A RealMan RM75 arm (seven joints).
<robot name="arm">
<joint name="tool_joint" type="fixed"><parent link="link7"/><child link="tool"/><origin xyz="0 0 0"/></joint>
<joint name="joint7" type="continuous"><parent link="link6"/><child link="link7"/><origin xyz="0 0 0.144"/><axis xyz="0 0 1"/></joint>
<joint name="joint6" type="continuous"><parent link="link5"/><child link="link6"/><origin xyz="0 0 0"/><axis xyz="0 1 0"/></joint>
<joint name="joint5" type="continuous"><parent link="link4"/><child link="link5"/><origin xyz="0 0 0.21"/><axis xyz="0 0 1"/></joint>
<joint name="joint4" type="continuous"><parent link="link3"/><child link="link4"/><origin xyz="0 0 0"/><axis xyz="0 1 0"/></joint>
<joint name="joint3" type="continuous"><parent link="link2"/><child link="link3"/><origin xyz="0 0 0.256"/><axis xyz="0 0 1"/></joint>
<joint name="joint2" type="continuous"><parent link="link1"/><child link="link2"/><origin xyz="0 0 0"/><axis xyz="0 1 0"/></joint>
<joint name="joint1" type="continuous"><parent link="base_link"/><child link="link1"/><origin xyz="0 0 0.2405"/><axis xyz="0 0 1"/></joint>
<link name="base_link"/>
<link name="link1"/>
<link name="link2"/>
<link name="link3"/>
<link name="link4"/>
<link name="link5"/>
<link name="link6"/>
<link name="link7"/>
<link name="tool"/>
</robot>
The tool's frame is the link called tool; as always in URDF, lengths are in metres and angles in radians. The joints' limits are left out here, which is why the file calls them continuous.
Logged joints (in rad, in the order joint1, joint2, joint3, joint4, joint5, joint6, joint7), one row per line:
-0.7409 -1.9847 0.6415 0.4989 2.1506 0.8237 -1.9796
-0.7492 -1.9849 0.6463 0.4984 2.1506 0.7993 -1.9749
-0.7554 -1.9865 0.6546 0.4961 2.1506 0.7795 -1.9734
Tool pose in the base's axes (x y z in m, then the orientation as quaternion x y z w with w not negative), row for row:
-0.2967 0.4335 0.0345 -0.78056 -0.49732 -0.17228 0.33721
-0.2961 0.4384 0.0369 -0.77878 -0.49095 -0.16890 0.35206
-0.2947 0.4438 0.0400 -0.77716 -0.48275 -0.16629 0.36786
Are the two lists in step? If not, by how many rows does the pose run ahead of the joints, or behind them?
The pose runs 2 rows behind the joints: the pose in row i belongs to the joints in row i - 2.
